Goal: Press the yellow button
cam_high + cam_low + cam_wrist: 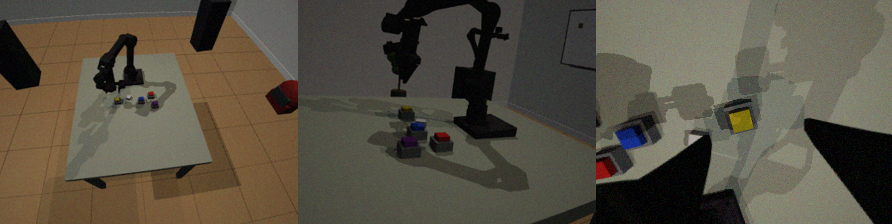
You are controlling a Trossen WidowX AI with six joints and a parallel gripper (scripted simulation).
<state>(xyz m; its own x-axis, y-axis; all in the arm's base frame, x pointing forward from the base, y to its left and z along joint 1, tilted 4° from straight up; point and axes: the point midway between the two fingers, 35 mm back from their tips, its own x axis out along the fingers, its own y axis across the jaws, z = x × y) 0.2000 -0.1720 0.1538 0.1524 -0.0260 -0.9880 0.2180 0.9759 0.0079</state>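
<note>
The yellow button is 2 cm behind my gripper tip, 2 cm to the left of it and 10 cm below it. The rest, counted from my gripper tip: blue button 2 cm ahead, 20 cm to the left, 10 cm below; red button 1 cm behind, 28 cm to the left, 10 cm below; white block 3 cm behind, 11 cm to the left, 12 cm below.
</note>
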